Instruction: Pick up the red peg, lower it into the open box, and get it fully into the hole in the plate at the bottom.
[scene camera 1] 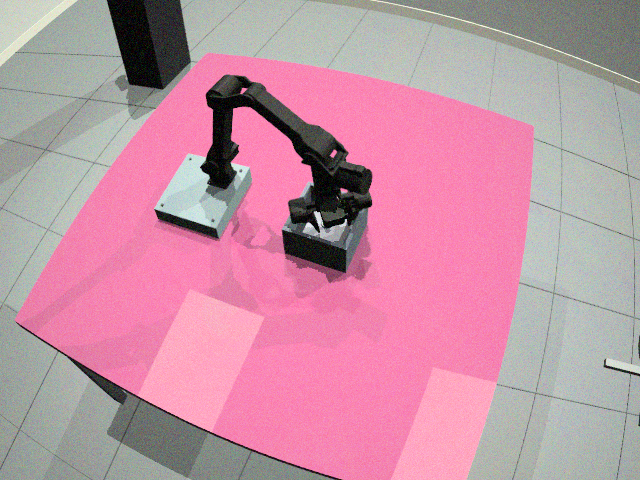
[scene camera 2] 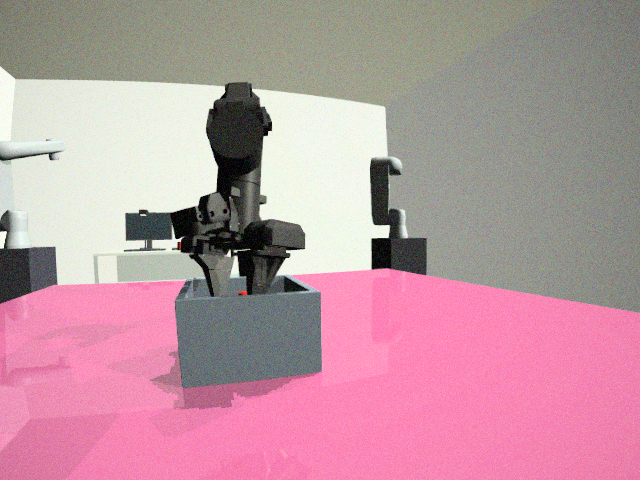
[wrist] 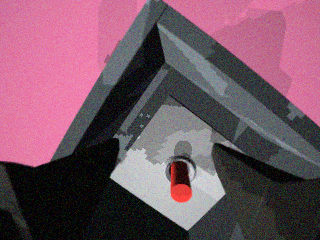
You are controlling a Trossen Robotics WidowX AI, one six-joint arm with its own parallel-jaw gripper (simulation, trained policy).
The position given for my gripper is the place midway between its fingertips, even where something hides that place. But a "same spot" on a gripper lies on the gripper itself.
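Scene:
You can see my gripper in the wrist view (165,146), and it's there in scene camera 1 and scene camera 2 too. On my gripper, (scene camera 1: 312,219) and (scene camera 2: 196,256) are the same spot.

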